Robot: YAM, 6 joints.
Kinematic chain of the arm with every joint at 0, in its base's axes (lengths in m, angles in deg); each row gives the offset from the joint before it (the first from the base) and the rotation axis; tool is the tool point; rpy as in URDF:
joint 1: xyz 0 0 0.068 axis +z
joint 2: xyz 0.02 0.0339 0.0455 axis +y
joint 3: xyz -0.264 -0.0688 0 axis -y
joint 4: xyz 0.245 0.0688 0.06 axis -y
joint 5: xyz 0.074 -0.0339 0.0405 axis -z
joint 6: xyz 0.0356 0 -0.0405 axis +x
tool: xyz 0 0 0 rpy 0 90 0
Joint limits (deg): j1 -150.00..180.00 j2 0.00..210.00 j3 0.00..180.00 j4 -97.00..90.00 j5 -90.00..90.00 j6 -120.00..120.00
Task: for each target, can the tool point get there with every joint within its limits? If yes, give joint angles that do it. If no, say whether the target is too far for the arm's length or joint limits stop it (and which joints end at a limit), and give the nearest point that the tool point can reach.
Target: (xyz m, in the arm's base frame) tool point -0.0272 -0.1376 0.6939
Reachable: yes | joints -111.36 97.22 146.07 59.40 -44.06 -99.33
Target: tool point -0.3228 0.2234 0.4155
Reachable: yes | joints 141.00 115.93 137.13 -79.56 -56.05 23.85
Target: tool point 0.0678 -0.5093 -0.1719
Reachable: yes | joints -79.69 187.61 117.67 45.76 43.41 -96.40
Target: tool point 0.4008 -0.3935 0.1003
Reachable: yes | joints -41.45 150.13 107.71 27.76 56.47 90.22
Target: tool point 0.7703 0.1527 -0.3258
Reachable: no: too far | nearest point 0.5520 0.1094 -0.1981 | short by 0.257 m
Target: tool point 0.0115 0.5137 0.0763
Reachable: yes | joints 92.44 152.48 121.49 -47.19 69.70 -71.68
